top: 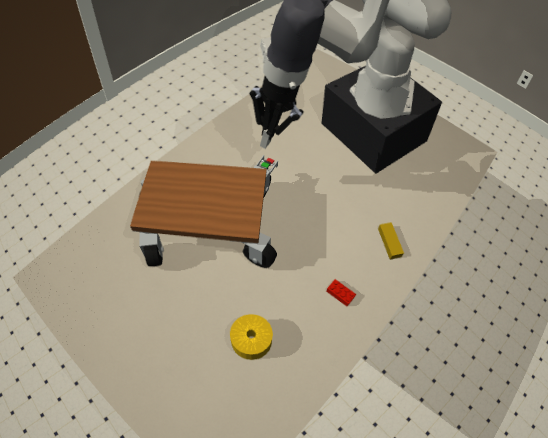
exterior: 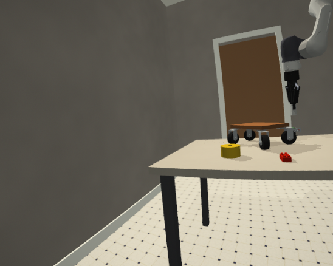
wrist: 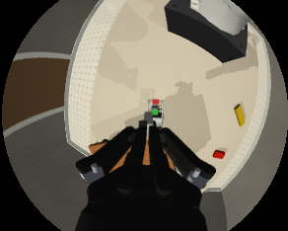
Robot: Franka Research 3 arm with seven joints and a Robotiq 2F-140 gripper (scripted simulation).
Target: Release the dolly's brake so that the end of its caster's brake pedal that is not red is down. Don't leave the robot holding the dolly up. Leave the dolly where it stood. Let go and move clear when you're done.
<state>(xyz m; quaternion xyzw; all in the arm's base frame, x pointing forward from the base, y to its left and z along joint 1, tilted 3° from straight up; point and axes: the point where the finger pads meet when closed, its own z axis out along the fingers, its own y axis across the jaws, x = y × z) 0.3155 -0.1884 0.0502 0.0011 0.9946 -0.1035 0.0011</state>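
Now: the brake pedal 10 mm behind my hand and 120 mm below it. Round my hand: yellow spool: 400 mm ahead, 190 mm to the left, 170 mm below; red brick: 190 mm ahead, 320 mm to the left, 180 mm below.
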